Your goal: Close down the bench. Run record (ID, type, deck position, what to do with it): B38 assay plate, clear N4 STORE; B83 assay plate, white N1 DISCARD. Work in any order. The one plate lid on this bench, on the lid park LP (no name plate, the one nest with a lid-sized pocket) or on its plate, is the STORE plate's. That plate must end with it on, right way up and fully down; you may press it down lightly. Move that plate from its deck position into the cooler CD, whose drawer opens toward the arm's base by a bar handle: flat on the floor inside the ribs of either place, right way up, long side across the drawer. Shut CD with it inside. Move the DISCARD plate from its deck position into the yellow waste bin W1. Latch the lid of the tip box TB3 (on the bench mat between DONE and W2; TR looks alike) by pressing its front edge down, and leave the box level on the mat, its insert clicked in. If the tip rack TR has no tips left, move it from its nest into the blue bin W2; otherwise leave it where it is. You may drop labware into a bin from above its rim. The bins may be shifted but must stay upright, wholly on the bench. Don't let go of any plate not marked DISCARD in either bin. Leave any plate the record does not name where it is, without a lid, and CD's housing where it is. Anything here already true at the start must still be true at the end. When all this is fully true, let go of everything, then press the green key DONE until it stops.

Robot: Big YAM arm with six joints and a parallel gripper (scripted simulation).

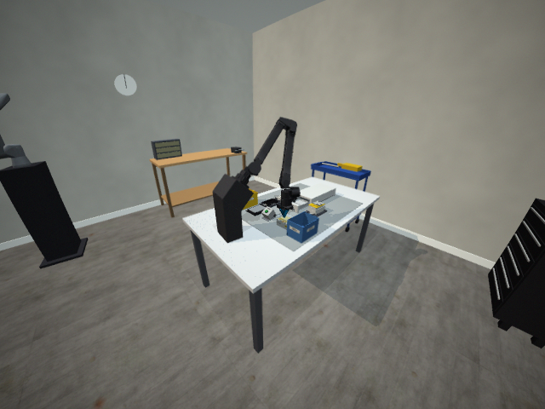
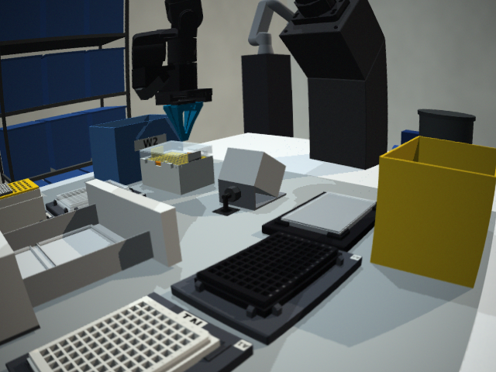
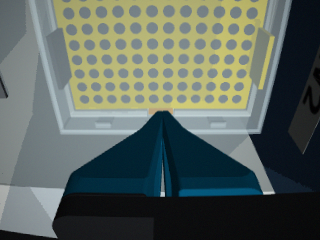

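Right now the tip box lid is 3 cm ahead of my hand and 3 cm below it. The rest, counted from my hand: blue bin W2: 4 cm ahead, 14 cm to the right, 5 cm below; then grey done key housing: 1 cm behind, 18 cm to the left, 3 cm below; then tip box TB3: 3 cm ahead, 4 cm below.
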